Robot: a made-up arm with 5 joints.
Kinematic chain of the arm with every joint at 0, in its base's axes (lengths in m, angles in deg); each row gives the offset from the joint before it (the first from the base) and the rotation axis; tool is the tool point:
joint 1: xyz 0 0 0.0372 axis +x
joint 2: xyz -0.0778 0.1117 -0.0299 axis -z
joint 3: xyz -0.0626 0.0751 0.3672 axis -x
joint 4: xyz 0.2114 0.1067 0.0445 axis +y
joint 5: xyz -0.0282 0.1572 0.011 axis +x
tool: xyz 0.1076 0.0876 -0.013
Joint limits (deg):
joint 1: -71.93..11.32
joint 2: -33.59..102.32
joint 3: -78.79..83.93
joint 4: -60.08..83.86
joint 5: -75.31..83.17
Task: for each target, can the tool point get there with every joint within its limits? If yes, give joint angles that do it. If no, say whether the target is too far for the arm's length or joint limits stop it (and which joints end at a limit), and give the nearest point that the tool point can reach.
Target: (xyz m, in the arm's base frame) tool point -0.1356 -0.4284 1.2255
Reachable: no: too far | nearest point -0.0726 -0.2248 0.7121 | short by 0.556 m
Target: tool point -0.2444 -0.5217 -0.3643
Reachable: no: joint limits stop it (at a limit: joint 1, joint 2, joint 3) | nearest point -0.0178 -0.1623 0.0239 | short by 0.576 m
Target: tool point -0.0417 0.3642 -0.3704
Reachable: yes | joints -63.26 -19.13 56.24 -37.85 47.50
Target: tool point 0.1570 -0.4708 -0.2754
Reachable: no: joint limits stop it (at a limit: joint 1, joint 2) | nearest point 0.0973 -0.1849 0.0365 | short by 0.427 m
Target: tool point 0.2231 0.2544 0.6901
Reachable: yes | joints 1.09 20.39 -45.46 -0.25 33.30
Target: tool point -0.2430 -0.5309 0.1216
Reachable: no: joint limits stop it (at a limit: joint 2, joint 3, joint 5) | nearest point -0.0269 -0.1785 0.0656 | short by 0.417 m
